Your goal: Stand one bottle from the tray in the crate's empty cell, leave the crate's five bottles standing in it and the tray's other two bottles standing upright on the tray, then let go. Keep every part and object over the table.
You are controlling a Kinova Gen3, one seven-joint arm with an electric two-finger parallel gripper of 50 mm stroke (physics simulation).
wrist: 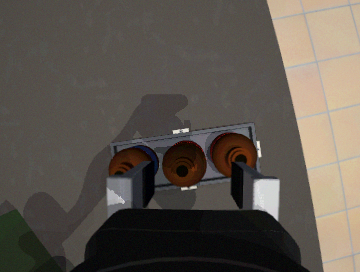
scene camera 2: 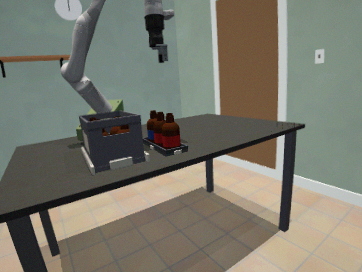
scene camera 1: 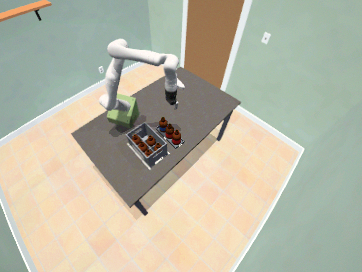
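The grey crate holds five brown bottles; its empty cell is at the back corner in scene camera 1. Beside it, the tray holds three upright brown bottles in a row: a blue-labelled bottle at one end, a red-labelled middle bottle, and a red-labelled end bottle. My gripper is open and empty, pointing down high above the table; the wrist view shows the middle bottle between the fingers' outlines, far below.
The dark table carries everything. The green arm base stands behind the crate. The tray lies near the long table edge away from the base, with tiled floor beyond.
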